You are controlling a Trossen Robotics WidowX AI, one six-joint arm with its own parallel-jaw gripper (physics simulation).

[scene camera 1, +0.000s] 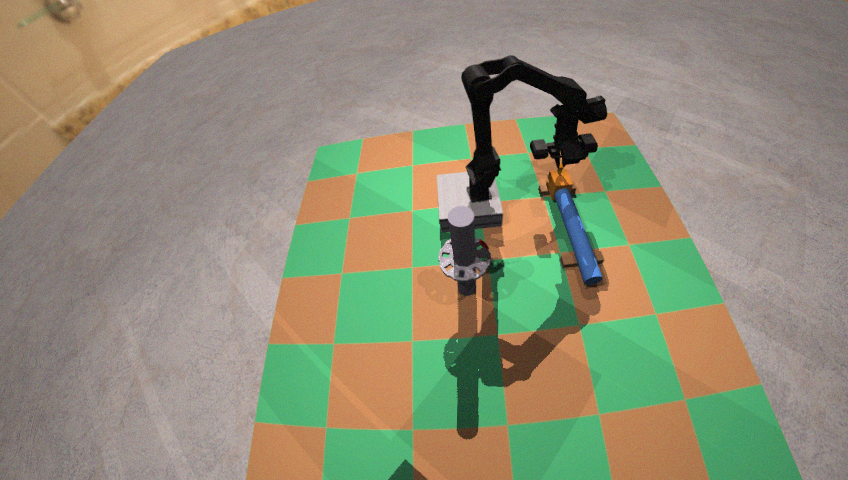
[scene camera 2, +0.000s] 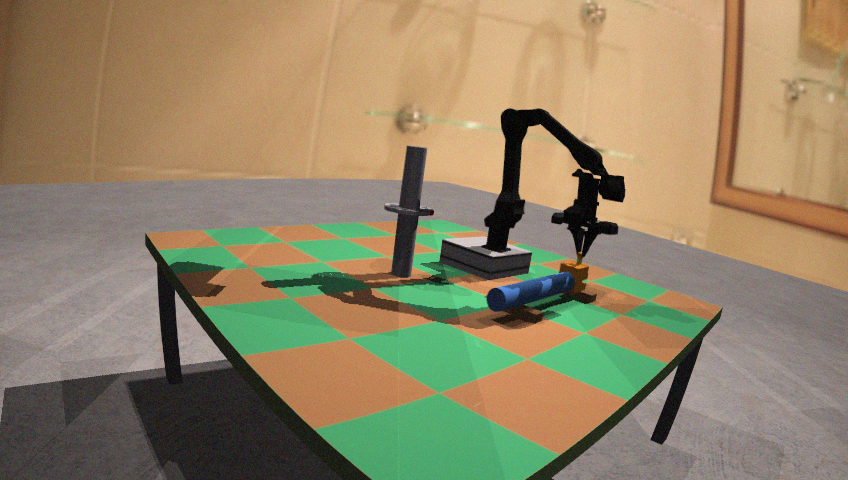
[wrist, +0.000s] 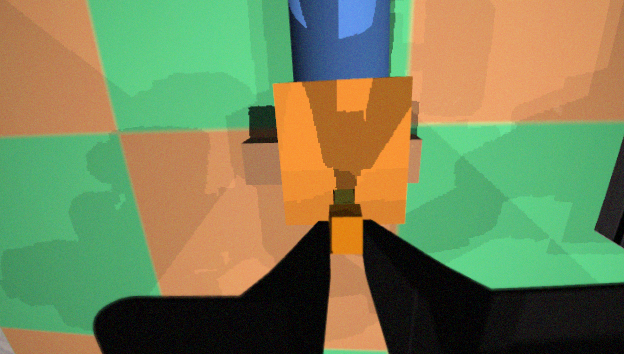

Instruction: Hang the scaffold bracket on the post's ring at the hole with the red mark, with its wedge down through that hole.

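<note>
The scaffold bracket is a blue tube [scene camera 1: 577, 231] [scene camera 2: 529, 289] [wrist: 342, 57] with an orange head [scene camera 1: 559, 184] [scene camera 2: 574, 277] [wrist: 300, 150] at the end near the arm. It lies level on low supports. A small orange wedge [scene camera 1: 560, 168] [scene camera 2: 579, 259] [wrist: 346, 235] stands up from the head. My gripper [scene camera 1: 559, 164] [scene camera 2: 580, 253] [wrist: 344, 230] points down and is shut on the wedge, above the head. The grey post [scene camera 1: 462, 237] [scene camera 2: 410, 178] stands upright, with the holed ring [scene camera 2: 392, 207] around it. The red mark [scene camera 1: 482, 243] [scene camera 2: 431, 212] is on the ring's side toward the bracket. The wedge's lower part is hidden.
Brown supports [scene camera 1: 568, 259] [scene camera 2: 529, 315] [wrist: 261, 162] lie under the bracket on the checkered table. The arm's grey base box [scene camera 1: 452, 190] [scene camera 2: 470, 261] stands close behind the post, left of the bracket in scene camera 1.
</note>
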